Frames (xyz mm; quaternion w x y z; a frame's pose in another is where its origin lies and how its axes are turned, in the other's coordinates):
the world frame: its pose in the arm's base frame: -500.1 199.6 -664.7 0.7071 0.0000 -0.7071 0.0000
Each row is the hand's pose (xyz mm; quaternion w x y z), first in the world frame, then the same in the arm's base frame.
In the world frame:
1: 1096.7 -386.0 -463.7 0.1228 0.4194 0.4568 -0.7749
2: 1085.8 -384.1 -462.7 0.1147 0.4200 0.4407 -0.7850
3: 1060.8 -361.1 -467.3 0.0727 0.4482 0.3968 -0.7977
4: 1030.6 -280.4 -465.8 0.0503 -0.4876 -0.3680 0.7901
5: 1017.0 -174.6 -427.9 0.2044 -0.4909 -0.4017 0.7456
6: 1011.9 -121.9 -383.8 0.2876 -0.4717 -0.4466 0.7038
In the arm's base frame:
1: -36.4 -186.4 432.0 0.4098 0.8445 0.2362 -0.2514
2: -37.4 -184.5 421.1 0.3927 0.8521 0.2305 -0.2581
3: -32.8 -161.5 396.1 0.3320 0.8810 0.2292 -0.2471
4: -34.3 -80.8 365.9 0.2247 0.9035 0.2958 -0.2139
5: -72.2 25.0 352.3 0.1395 0.8743 0.4286 -0.1801
6: -116.3 77.7 347.2 0.1124 0.8312 0.5192 -0.1641

